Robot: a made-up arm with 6 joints.
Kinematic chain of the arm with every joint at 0, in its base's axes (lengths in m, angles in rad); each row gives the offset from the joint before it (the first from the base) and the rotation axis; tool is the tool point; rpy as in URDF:
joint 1: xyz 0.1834 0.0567 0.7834 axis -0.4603 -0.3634 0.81
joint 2: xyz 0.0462 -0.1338 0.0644 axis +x
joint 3: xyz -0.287 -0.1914 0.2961 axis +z
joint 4: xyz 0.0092 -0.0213 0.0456 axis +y
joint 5: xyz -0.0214 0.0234 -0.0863 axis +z
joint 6: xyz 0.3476 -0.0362 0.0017 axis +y
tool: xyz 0.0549 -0.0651 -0.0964 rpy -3.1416 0 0
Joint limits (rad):
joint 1: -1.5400..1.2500
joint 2: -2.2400..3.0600
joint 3: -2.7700..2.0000
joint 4: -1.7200..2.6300
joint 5: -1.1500..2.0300
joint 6: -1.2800..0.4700
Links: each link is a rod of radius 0.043 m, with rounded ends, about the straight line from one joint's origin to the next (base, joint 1, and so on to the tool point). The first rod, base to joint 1, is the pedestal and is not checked.
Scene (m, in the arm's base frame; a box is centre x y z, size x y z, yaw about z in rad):
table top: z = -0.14
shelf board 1: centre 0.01 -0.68 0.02 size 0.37 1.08 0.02 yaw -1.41
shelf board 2: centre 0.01 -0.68 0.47 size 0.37 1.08 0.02 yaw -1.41
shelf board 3: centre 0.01 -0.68 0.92 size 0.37 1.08 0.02 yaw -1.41
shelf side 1: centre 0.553 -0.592 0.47 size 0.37 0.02 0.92 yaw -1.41
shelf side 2: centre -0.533 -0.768 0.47 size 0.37 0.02 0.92 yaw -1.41
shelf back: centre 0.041 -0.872 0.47 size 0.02 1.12 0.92 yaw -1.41
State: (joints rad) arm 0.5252 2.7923 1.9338 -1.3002 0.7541 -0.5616
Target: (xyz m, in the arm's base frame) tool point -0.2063 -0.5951 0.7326
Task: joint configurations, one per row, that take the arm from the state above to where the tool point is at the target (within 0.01 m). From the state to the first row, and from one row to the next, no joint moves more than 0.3 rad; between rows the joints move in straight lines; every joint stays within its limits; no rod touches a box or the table.
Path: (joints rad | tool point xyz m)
1: 0.2812 2.8815 1.9559 -1.0378 0.7563 -0.4224 | -0.2498 -0.4286 0.2923
2: 0.0372 2.9708 1.9779 -0.7754 0.7586 -0.2832 | -0.3973 -0.2497 0.3864
3: -0.2068 3.0600 2.0000 -0.5130 0.7608 -0.1439 | -0.4698 -0.0556 0.5226
4: -0.1083 2.8559 1.7876 -0.3510 0.7121 -0.1522 | -0.3753 -0.2628 0.6056
5: -0.0098 2.6518 1.5751 -0.1890 0.6634 -0.1604 | -0.2420 -0.3752 0.7326
6: 0.1261 2.4787 1.6406 -0.3769 0.7179 -0.2605 | -0.2354 -0.4856 0.7266
7: 0.2620 2.3057 1.7061 -0.5647 0.7725 -0.3607 | -0.2063 -0.5951 0.7326

